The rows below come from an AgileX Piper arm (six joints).
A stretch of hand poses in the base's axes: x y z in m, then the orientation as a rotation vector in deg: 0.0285, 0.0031, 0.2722, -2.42, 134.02, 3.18; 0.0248, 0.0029, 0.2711, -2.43, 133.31, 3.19; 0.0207, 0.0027, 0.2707, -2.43, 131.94, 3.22; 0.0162, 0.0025, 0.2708, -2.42, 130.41, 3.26; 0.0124, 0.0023, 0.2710, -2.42, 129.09, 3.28; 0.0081, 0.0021, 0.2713, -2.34, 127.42, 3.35; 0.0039, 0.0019, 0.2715, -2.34, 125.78, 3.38; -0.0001, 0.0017, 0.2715, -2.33, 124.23, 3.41; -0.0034, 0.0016, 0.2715, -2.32, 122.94, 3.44; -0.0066, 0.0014, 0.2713, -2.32, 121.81, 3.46; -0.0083, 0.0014, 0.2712, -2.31, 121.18, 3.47; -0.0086, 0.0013, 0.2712, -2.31, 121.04, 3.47; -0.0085, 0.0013, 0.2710, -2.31, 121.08, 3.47; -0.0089, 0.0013, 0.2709, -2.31, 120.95, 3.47; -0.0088, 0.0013, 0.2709, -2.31, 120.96, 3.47; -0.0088, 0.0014, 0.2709, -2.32, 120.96, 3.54; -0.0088, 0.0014, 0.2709, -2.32, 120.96, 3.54; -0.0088, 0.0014, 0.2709, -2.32, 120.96, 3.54; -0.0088, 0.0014, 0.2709, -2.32, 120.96, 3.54
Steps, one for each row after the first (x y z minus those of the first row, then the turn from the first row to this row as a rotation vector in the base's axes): -0.0037, -0.0002, -0.0011, 0.03, -0.71, 0.01; -0.0078, -0.0004, -0.0015, 0.09, -2.08, 0.01; -0.0123, -0.0006, -0.0014, 0.17, -3.61, 0.01; -0.0161, -0.0008, -0.0012, 0.22, -4.92, 0.02; -0.0204, -0.0010, -0.0009, 0.35, -6.59, -0.02; -0.0246, -0.0012, -0.0007, 0.42, -8.23, -0.02; -0.0286, -0.0014, -0.0007, 0.50, -9.78, -0.02; -0.0319, -0.0015, -0.0007, 0.56, -11.06, -0.02; -0.0351, -0.0017, -0.0009, 0.61, -12.19, -0.02; -0.0368, -0.0017, -0.0010, 0.64, -12.82, -0.02; -0.0371, -0.0018, -0.0010, 0.65, -12.96, -0.02; -0.0370, -0.0018, -0.0012, 0.65, -12.92, -0.02; -0.0374, -0.0018, -0.0013, 0.65, -13.05, -0.02; -0.0373, -0.0018, -0.0013, 0.65, -13.04, -0.02; -0.0373, -0.0017, -0.0013, 0.70, -13.04, 0.01; -0.0373, -0.0017, -0.0013, 0.70, -13.04, 0.01; -0.0373, -0.0017, -0.0013, 0.70, -13.04, 0.01; -0.0373, -0.0017, -0.0013, 0.70, -13.04, 0.01
